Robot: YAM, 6 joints.
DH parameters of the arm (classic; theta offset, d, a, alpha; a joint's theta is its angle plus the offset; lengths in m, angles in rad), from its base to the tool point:
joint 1: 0 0.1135 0.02 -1.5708
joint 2: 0 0 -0.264 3.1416
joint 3: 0.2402 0 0.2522 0
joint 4: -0.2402 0 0.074 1.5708
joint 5: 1.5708 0 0 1.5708
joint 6: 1.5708 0.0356 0 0
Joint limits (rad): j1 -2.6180..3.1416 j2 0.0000..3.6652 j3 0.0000..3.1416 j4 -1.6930..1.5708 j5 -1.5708..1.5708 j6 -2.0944..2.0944
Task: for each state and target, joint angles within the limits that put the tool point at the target. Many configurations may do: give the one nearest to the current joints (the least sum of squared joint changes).
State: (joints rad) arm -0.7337 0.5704 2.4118 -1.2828 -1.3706 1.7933
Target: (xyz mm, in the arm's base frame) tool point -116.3 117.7 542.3
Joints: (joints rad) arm -0.5800 0.6822 2.2410 -1.3536 -1.3477 1.7933
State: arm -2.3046 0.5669 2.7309 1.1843 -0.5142 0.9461
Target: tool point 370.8 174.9 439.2
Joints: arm -2.6180 0.8510 2.9954 1.5708 -1.2631 0.9461
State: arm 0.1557 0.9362 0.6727 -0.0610 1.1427 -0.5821
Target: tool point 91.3 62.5 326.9
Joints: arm 0.8915 0.4563 0.6096 -0.1493 1.1027 -0.5821
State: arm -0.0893 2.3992 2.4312 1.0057 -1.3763 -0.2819
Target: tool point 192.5 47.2 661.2
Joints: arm 0.0631 1.8840 2.7106 1.0988 -1.3809 -0.2819
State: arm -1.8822 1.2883 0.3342 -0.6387 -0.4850 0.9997
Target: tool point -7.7 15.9 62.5
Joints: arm -1.6390 1.9522 0.0000 -0.7481 0.2488 0.9997
